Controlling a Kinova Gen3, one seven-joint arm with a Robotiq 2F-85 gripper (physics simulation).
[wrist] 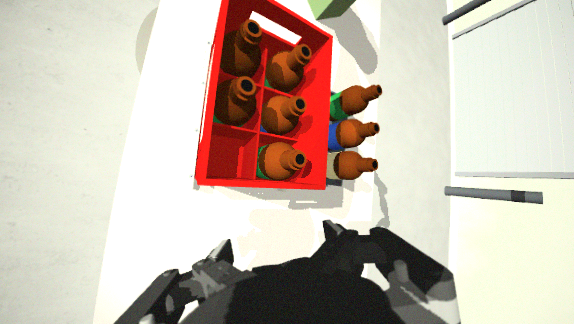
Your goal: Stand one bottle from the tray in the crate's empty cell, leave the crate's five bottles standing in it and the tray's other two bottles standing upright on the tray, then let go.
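Places are measured from the arm's base along level axes (x ahead, y left, z up), in centimetres.
Pixels of known places: gripper, fingertip midpoint: (278, 239).
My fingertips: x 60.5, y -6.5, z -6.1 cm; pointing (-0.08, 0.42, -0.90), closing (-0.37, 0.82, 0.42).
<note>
Behind a point stands the place of what it marks.
The red crate (323, 100) {x 39.6, y 1.5, z -13.9 cm} stands in the upper middle of the wrist view with five brown bottles upright in its cells. Its empty cell (230, 152) {x 50.5, y -8.5, z -29.7 cm} is at the lower left corner. Three brown bottles stand upright in a row just right of the crate: one with a green label (355, 100) {x 31.1, y 15.1, z -19.2 cm}, one with a blue label (351, 133) {x 39.8, y 15.2, z -19.1 cm} and one with a pale label (350, 165) {x 47.4, y 16.2, z -18.9 cm}. The tray under them is mostly hidden by the crate and the bottles. My gripper (278, 239) {x 60.5, y -6.5, z -6.1 cm} is wide open and empty, at the bottom of the view, apart from the crate and bottles.
A green block-like object (331, 7) {x 2.0, y 7.2, z -25.6 cm} shows partly at the top edge, beyond the crate. The white table (150, 210) {x 64.5, y -19.5, z -30.5 cm} has its long edges at left and right. Dark grey bars (492, 195) and a pale panel (515, 100) lie off the table at the right.
</note>
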